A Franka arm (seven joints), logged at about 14 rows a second.
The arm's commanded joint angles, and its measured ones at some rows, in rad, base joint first. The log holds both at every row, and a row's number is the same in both.
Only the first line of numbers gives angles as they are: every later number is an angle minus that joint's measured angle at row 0.
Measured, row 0:
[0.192 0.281 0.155 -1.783 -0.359 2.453 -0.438]
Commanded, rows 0 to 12:
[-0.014 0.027 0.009 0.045 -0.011 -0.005 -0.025]
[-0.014 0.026 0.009 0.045 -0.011 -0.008 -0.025]
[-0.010 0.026 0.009 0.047 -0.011 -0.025 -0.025]
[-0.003 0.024 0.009 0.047 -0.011 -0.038 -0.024]
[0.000 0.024 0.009 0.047 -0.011 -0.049 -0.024]
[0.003 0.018 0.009 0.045 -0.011 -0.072 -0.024]
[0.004 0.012 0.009 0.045 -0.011 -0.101 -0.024]
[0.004 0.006 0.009 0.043 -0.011 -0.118 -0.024]
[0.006 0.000 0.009 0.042 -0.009 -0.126 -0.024]
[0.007 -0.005 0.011 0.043 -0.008 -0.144 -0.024]
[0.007 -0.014 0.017 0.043 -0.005 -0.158 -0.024]
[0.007 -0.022 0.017 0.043 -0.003 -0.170 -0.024]
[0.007 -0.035 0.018 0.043 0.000 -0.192 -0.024]
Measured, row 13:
[0.012 -0.008 0.010 0.039 0.000 -0.146 0.000]
